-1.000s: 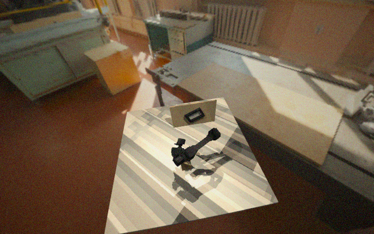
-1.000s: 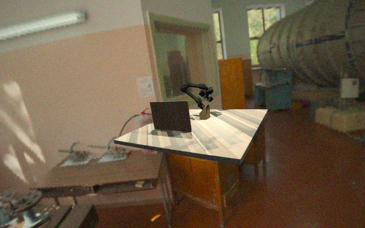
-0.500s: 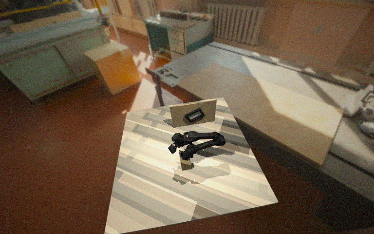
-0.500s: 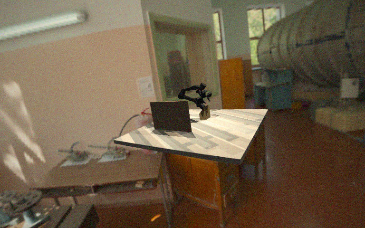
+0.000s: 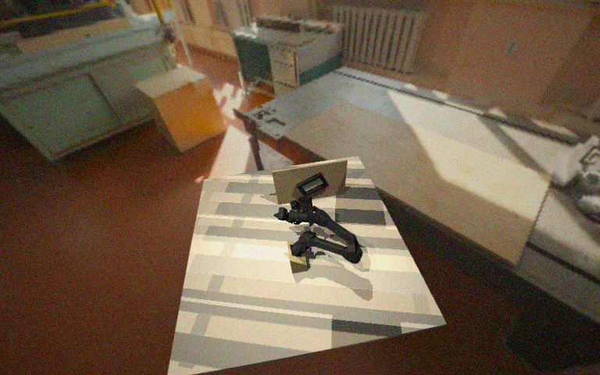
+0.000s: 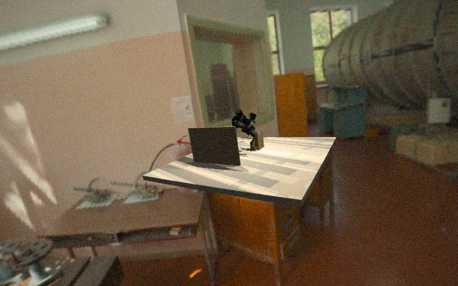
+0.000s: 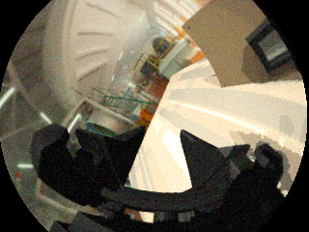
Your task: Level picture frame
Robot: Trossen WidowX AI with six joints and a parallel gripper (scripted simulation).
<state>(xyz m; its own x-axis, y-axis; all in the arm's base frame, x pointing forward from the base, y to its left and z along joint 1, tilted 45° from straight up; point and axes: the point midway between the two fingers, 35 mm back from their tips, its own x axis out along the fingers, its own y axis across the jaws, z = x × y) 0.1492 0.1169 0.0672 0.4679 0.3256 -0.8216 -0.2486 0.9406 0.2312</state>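
Right now the black picture frame is 27 cm ahead of my gripper tip, 26 cm to the right of it and 8 cm below it. Round my gripper tip: tan wall board: 28 cm ahead, 25 cm to the right, 9 cm below.
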